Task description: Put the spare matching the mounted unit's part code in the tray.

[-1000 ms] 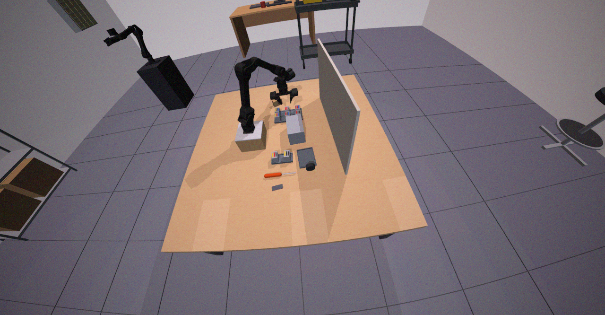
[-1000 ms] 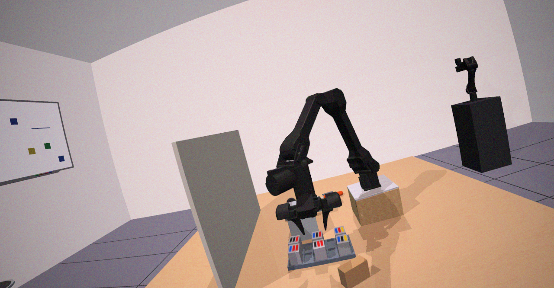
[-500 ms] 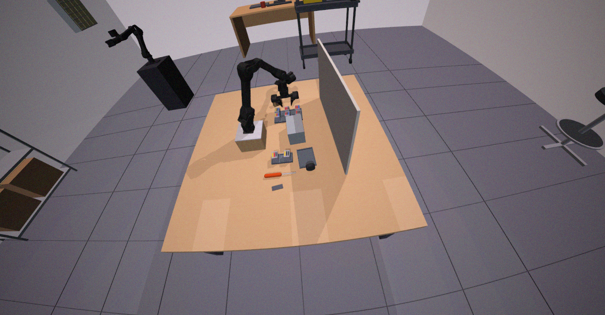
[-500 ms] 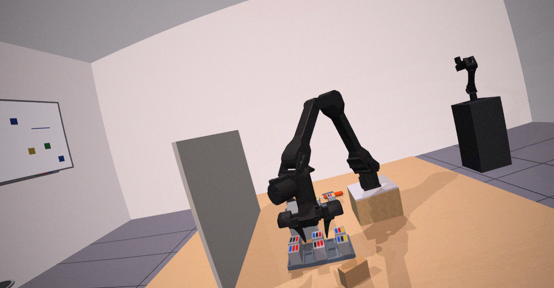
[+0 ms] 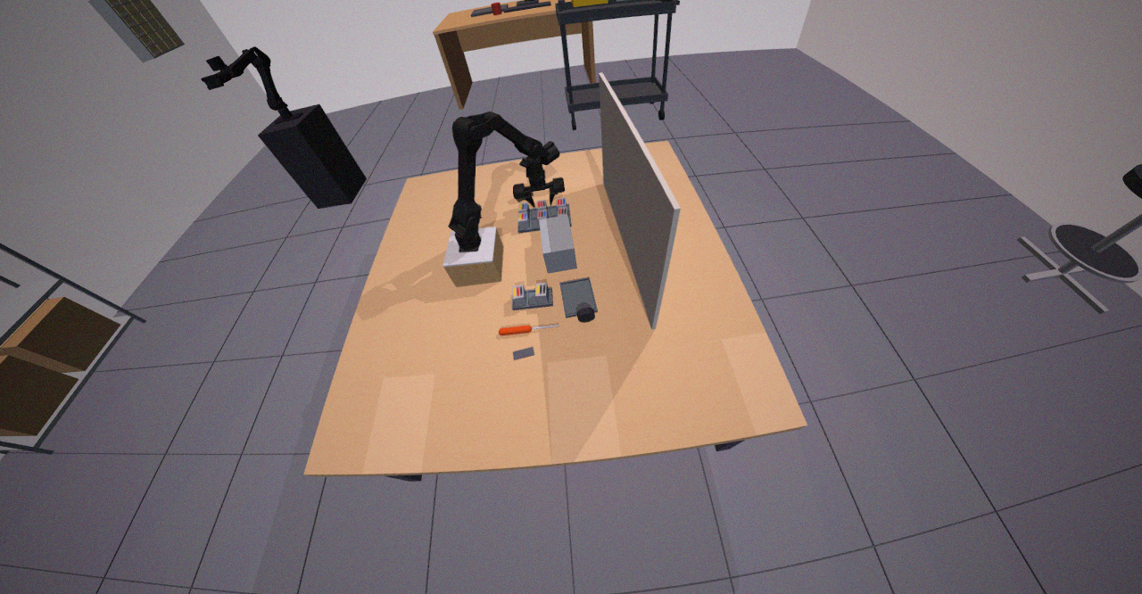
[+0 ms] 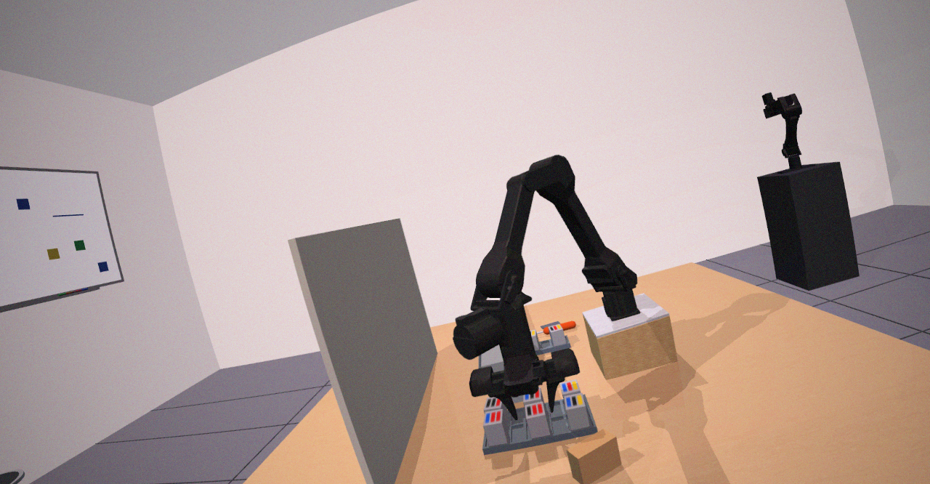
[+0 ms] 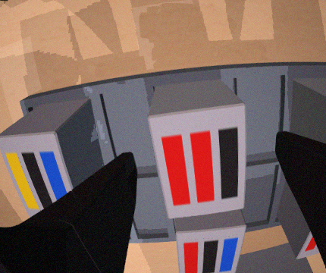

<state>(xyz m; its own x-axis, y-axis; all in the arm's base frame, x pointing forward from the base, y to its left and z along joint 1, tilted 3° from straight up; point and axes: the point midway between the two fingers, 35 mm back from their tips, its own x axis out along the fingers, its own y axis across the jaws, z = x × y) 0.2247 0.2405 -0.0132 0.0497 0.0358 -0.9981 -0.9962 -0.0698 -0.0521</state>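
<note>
The dark tray lies 12 cm ahead of my gripper tip, 41 cm to the right of it and 4 cm below it. The rest, counted from my gripper tip: cardboard box 9 cm behind, 12 cm to the left, 2 cm below; then grey panel 29 cm ahead, 19 cm to the right, 18 cm above; then grey mounted unit 6 cm ahead, 21 cm to the right, 1 cm above.
</note>
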